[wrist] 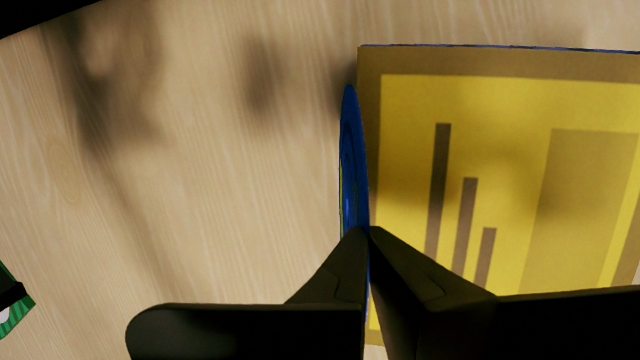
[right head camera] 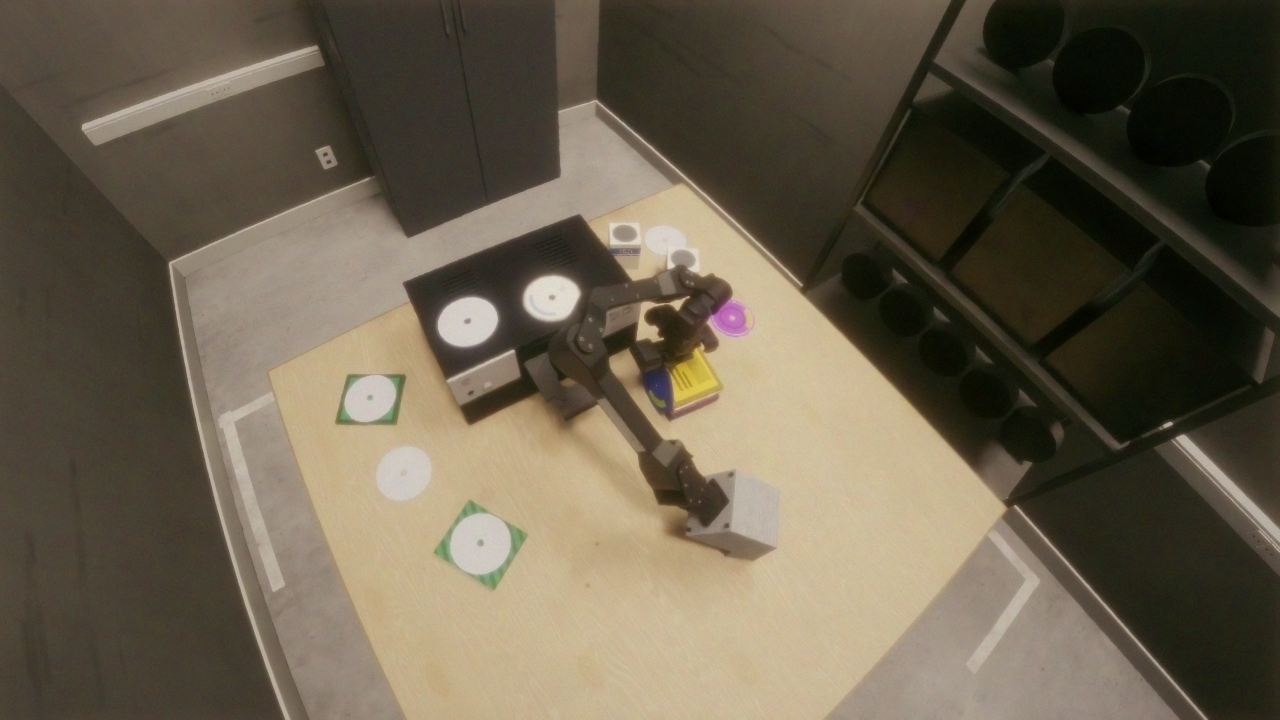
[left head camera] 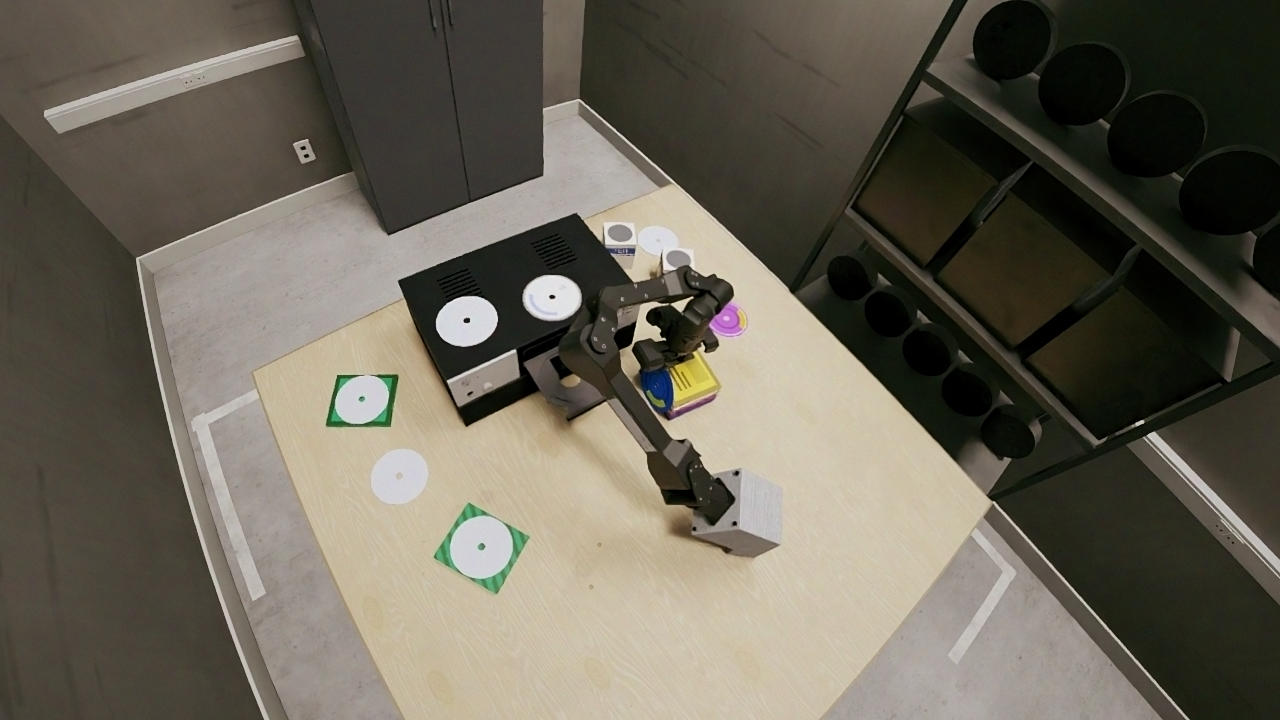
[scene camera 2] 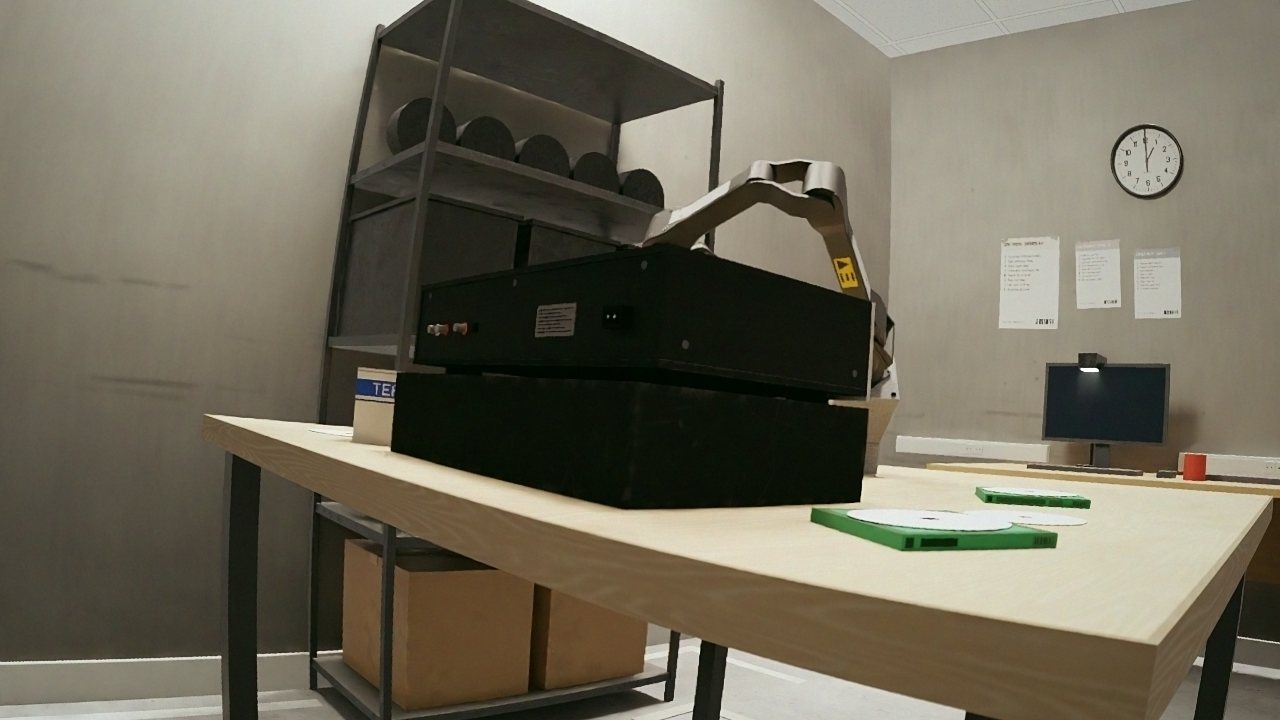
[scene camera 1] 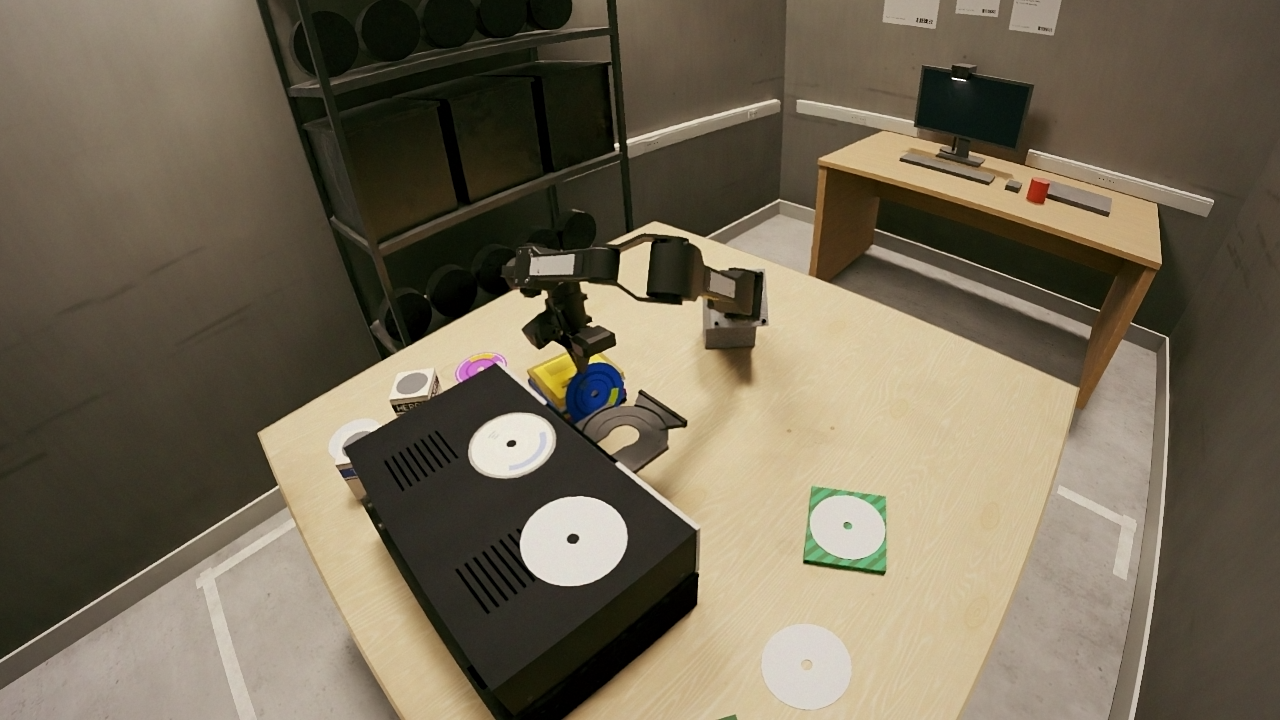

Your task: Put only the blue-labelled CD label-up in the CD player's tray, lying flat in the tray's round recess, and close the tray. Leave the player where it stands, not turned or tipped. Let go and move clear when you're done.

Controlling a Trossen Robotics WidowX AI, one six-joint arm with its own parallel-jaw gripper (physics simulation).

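Where they show: gripper, fingertip midpoint: (wrist: 364, 238) (right head camera: 663, 368) (left head camera: 662, 368) (scene camera 1: 582, 372); arm's base, link origin: (right head camera: 710, 502) (left head camera: 716, 501) (scene camera 1: 738, 298).
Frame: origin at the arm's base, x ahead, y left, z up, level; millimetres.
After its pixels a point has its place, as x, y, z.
Observation:
The blue-labelled CD (left head camera: 657, 391) {288, -13, -118} (scene camera 1: 581, 394) {325, -13, -101} (wrist: 351, 150) {333, -12, -98} stands on edge, nearly upright, against the side of a stack of cases. My gripper (scene camera 1: 581, 362) {313, -24, -64} (wrist: 364, 238) {313, -24, -64} points down and is shut on the CD's upper rim; the disc shows between and below the fingertips in the wrist view. Its label faces the player side. The black CD player (left head camera: 501, 268) {585, 263, 27} (right head camera: 501, 259) {616, 263, 28} (scene camera 1: 438, 519) {604, 254, 28} (scene camera 2: 769, 313) {490, 450, -8} stands with its dark tray (left head camera: 586, 400) {265, 161, -29} (scene camera 1: 651, 447) {303, 221, -32} pulled out, its round recess empty. The arm partly covers the tray in both head views. The CD is hidden in scene camera 2's view.
The yellow-topped case stack (left head camera: 696, 380) {282, -100, -97} (wrist: 500, 100) {363, -64, -98} stands beside the tray. Two white-faced discs (left head camera: 465, 333) {435, 360, 28} (left head camera: 537, 308) {462, 211, 28} lie on the player. A purple disc (left head camera: 729, 319) {463, -290, -169}, small boxes (left head camera: 619, 237) {716, -54, -74} (left head camera: 677, 259) {613, -178, -74} and green cases (left head camera: 494, 580) {4, 411, -160} (left head camera: 333, 419) {417, 688, -160} with white discs are on the table.

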